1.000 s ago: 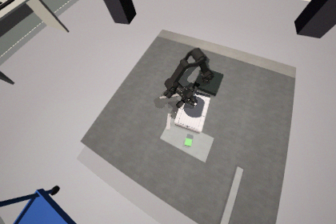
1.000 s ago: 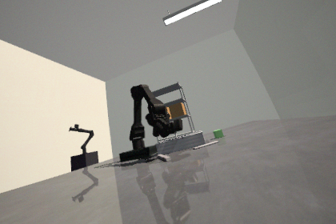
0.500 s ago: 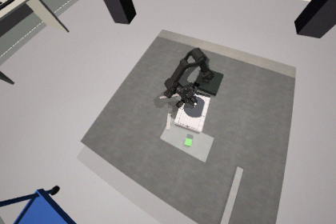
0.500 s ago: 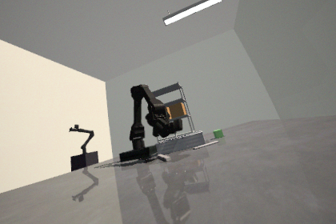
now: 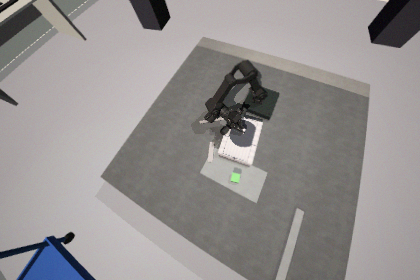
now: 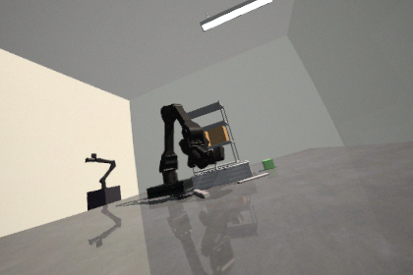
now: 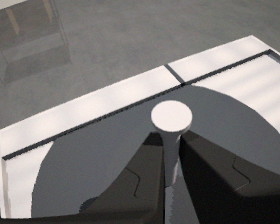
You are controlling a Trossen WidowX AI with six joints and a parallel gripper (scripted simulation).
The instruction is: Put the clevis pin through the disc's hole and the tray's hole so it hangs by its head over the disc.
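Right now my gripper tip is 1 cm above the steel clevis pin. Also, from my gripper tip: steel tray 5 cm below, 2 cm ahead, 1 cm to the right; then dark aluminium disc 3 cm below; then green block 24 cm ahead, 7 cm below, 1 cm to the left.
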